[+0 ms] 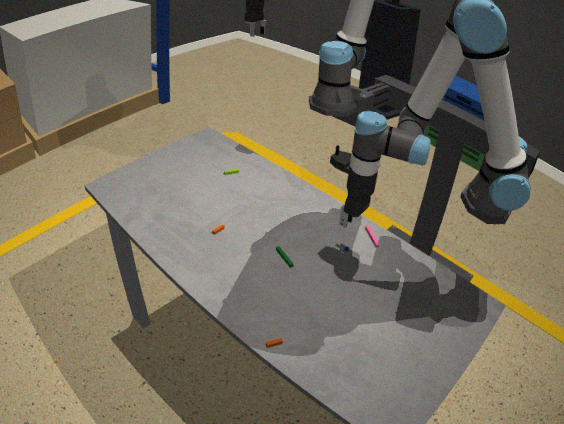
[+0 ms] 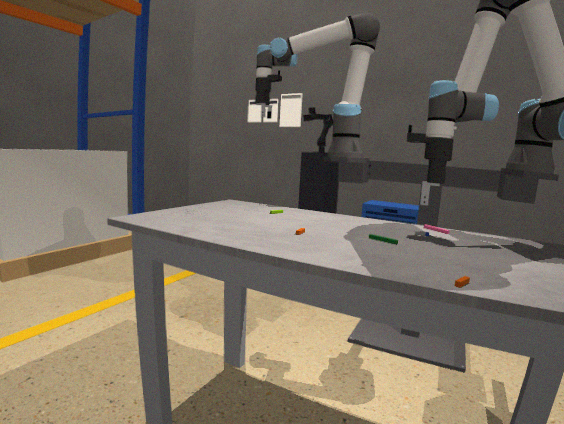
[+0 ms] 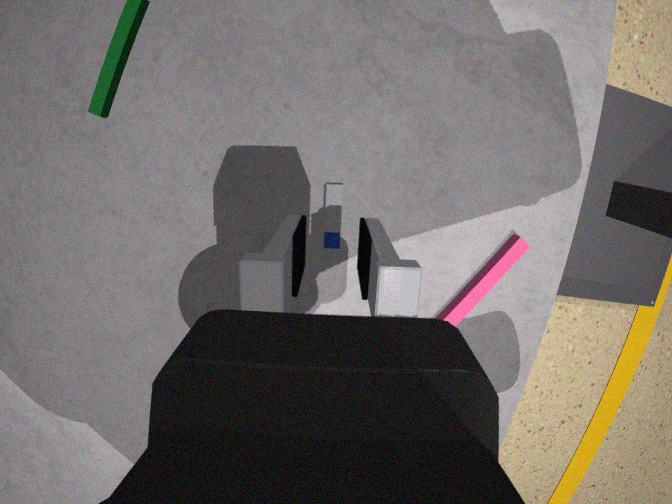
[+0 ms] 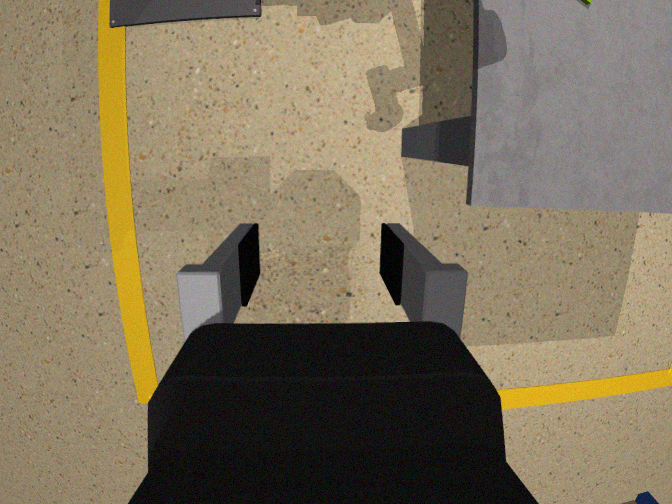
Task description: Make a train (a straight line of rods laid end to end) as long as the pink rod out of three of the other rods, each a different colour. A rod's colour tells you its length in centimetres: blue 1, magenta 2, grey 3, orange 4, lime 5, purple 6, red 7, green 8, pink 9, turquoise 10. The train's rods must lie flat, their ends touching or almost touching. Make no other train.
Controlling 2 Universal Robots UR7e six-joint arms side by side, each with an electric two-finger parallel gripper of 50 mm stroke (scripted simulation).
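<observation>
Image 1 gives you a dark post [image 1: 454, 149] along with the left gripper [image 1: 345, 223]. In image 2 there's the left gripper [image 2: 423, 204] again, and image 3 has that left gripper [image 3: 332, 242] too, plus a pink rod [image 3: 515, 247]. Then image 4 shows the right gripper [image 4: 320, 249], but the pink rod is out of frame in image 4.
</observation>
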